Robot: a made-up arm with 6 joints. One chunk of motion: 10 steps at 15 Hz.
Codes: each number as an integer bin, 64 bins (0 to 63) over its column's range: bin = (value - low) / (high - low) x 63, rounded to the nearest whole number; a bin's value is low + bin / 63 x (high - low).
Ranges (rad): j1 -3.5..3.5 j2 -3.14..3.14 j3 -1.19..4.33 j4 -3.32..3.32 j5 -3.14..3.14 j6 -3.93..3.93
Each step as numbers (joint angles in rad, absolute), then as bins.
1 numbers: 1.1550 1.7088 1.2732 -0.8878 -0.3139 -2.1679
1 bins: 42 49 28 23 28 14
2 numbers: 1.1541 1.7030 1.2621 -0.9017 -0.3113 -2.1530
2 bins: 42 49 28 23 28 14
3 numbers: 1.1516 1.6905 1.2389 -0.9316 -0.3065 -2.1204
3 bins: 42 48 28 23 28 15
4 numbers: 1.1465 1.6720 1.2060 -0.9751 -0.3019 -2.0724
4 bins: 42 48 27 22 28 15
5 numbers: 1.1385 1.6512 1.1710 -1.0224 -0.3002 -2.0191
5 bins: 42 48 27 22 28 15
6 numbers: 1.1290 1.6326 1.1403 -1.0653 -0.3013 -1.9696
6 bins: 42 48 27 21 28 16
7 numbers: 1.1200 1.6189 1.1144 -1.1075 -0.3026 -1.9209
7 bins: 42 48 26 21 28 16
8 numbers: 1.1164 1.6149 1.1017 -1.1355 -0.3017 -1.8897
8 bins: 42 48 26 21 28 16
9 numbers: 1.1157 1.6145 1.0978 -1.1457 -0.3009 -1.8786
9 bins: 42 48 26 21 28 16
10 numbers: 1.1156 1.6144 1.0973 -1.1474 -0.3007 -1.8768
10 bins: 42 48 26 21 28 16
